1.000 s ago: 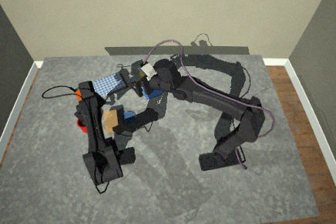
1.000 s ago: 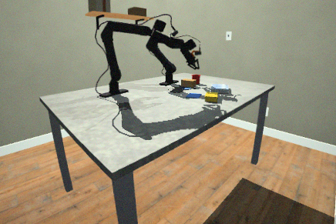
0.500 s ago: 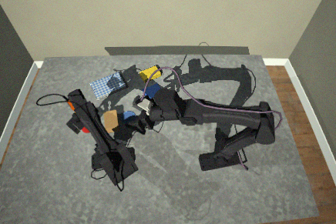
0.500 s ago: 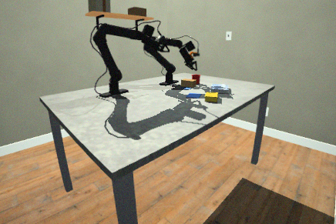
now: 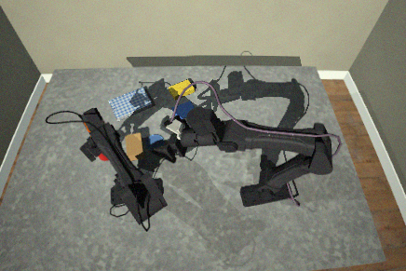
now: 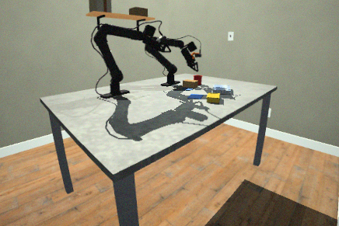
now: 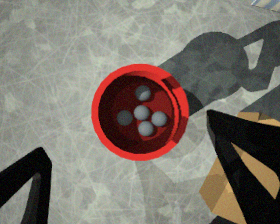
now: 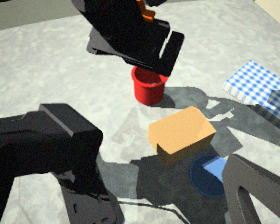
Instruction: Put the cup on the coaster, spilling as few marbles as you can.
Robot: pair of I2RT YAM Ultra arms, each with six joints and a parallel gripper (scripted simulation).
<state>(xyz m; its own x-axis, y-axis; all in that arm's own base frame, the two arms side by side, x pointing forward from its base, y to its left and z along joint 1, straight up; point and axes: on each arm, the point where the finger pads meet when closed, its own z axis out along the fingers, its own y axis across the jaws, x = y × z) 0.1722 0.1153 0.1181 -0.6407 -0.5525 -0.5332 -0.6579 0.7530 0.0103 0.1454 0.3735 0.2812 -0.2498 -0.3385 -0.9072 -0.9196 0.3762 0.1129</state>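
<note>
My left gripper is now 80 mm above the red cup, 20 mm short of it and 10 mm to the right of it. Also, from my left hand: tan block 120 mm to the right, 90 mm below, 50 mm ahead; then blue square 320 mm to the right, 260 mm ahead, 120 mm below.
</note>
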